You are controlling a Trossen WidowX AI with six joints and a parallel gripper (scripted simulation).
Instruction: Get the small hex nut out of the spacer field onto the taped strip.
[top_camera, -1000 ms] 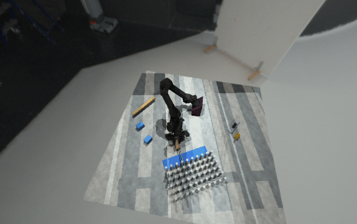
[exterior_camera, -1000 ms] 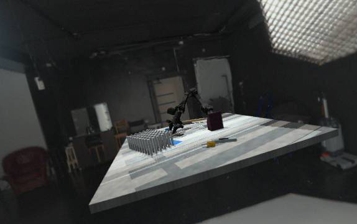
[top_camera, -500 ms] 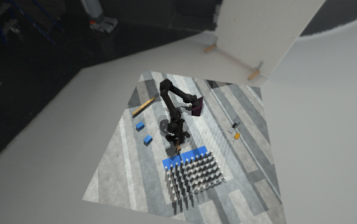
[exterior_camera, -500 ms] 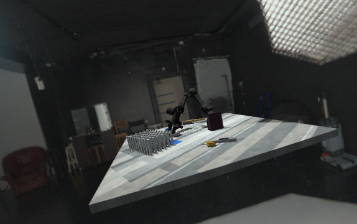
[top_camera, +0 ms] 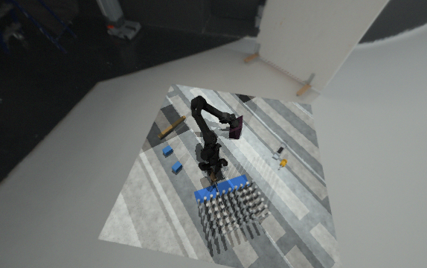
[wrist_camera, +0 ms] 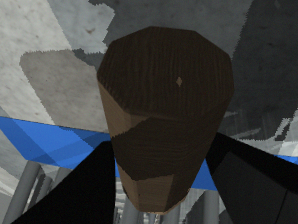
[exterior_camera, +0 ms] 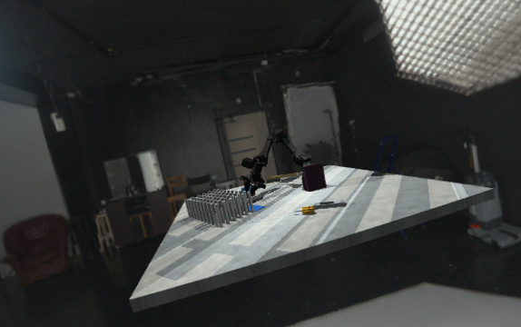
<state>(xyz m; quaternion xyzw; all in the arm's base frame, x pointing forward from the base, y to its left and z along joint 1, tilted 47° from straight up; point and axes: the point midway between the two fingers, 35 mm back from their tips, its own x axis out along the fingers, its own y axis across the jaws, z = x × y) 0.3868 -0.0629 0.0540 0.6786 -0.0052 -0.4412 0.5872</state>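
Now: the blue taped strip 6 cm ahead of my gripper tip, 8 cm to the left of it and 3 cm below it. The rest, counted from my gripper tip: yellow-handled tool (22 cm behind, 46 cm to the left, 2 cm below).
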